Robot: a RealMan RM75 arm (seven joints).
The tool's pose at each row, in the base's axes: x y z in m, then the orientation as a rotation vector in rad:
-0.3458 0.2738 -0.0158 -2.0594 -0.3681 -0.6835
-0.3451 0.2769 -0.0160 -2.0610 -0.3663 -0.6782
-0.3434 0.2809 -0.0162 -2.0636 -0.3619 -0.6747
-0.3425 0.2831 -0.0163 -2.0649 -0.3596 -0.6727
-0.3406 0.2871 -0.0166 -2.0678 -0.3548 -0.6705
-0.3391 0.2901 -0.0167 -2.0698 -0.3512 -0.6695
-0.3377 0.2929 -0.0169 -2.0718 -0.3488 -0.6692
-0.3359 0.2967 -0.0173 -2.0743 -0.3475 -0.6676
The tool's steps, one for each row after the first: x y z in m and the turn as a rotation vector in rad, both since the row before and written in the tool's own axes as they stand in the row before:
0.0004 -0.0012 0.0029 -0.0001 -0.0032 0.0034
0.0012 -0.0012 0.0040 -0.0019 -0.0014 0.0044
0.0007 -0.0007 0.0022 -0.0009 -0.0008 0.0024
0.0013 -0.0011 0.0041 -0.0026 -0.0005 0.0042
0.0011 -0.0009 0.0030 -0.0020 0.0001 0.0028
0.0010 -0.0007 0.0029 -0.0021 0.0001 0.0017
0.0012 -0.0010 0.0039 -0.0020 -0.0013 0.0014

